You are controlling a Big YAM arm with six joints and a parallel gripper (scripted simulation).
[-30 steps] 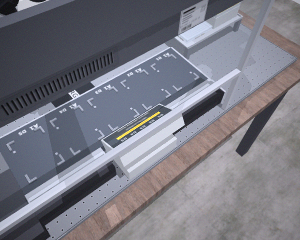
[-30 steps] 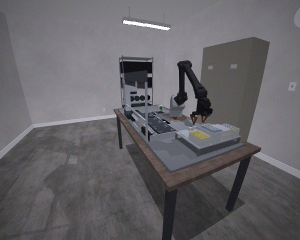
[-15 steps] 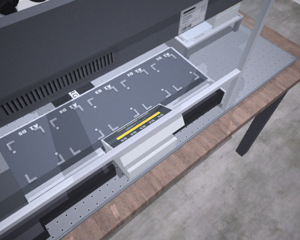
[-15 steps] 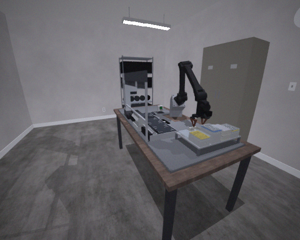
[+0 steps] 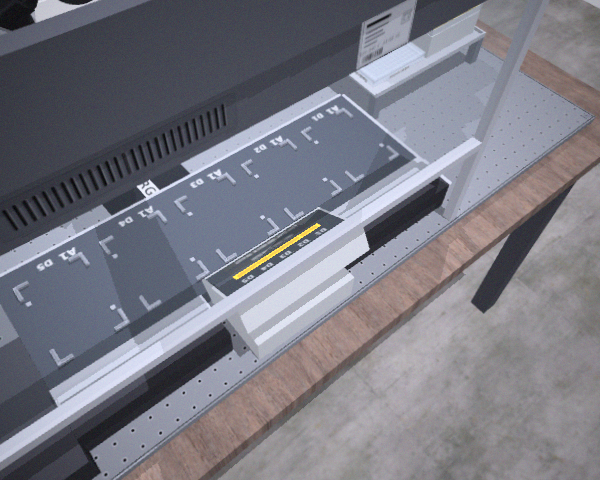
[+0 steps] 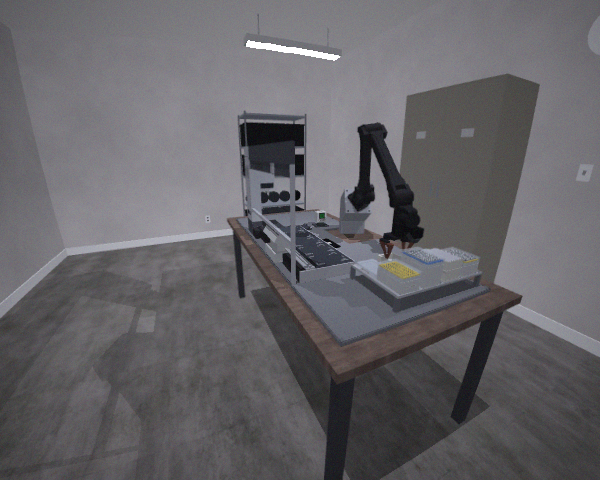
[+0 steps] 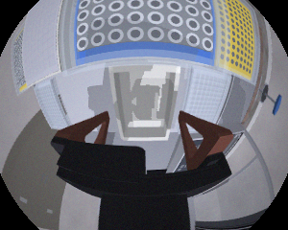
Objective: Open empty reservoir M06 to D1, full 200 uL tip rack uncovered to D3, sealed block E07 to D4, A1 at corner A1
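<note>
The white one-well reservoir is 4 cm below my hand. Round my hand: sealed deep-well block 13 cm to the left, 12 cm behind, 1 cm above; then clear flat plate 11 cm ahead, 3 cm below, 1 cm to the left; then shelf 6 cm to the left, 6 cm behind, 5 cm below.
</note>
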